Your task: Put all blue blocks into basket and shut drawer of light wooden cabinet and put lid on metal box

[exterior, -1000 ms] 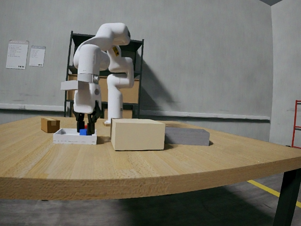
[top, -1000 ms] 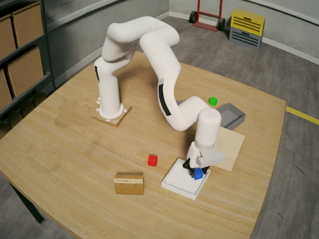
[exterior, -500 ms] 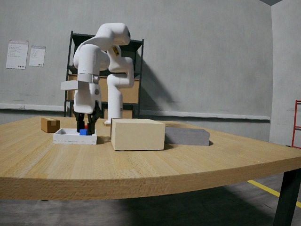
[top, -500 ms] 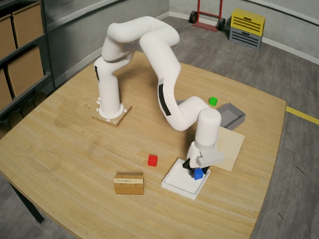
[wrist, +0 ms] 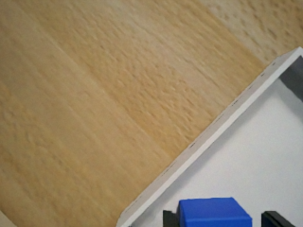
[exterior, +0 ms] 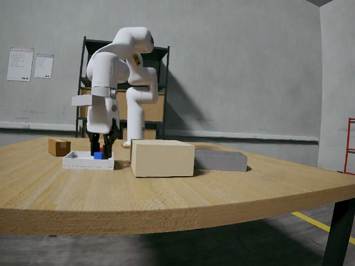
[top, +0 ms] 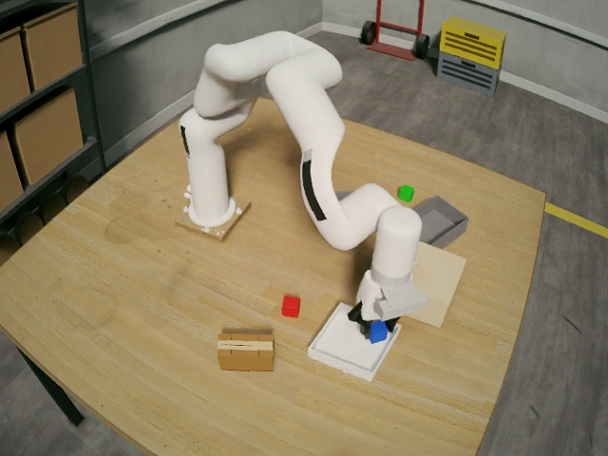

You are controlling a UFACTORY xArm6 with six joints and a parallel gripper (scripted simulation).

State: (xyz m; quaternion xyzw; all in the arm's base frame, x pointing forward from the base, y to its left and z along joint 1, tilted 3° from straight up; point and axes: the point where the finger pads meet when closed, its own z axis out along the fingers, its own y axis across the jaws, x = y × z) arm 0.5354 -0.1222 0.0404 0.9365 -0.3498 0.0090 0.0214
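My hand is 40 mm to the left of the white basket, 40 mm above it and 30 mm past it. The rest, counted from my hand: red block (190 mm behind, 30 mm to the right, 30 mm below); light wooden cabinet (170 mm to the left, 20 mm ahead, 10 mm below); cardboard box (190 mm to the right, 190 mm behind, 10 mm below).
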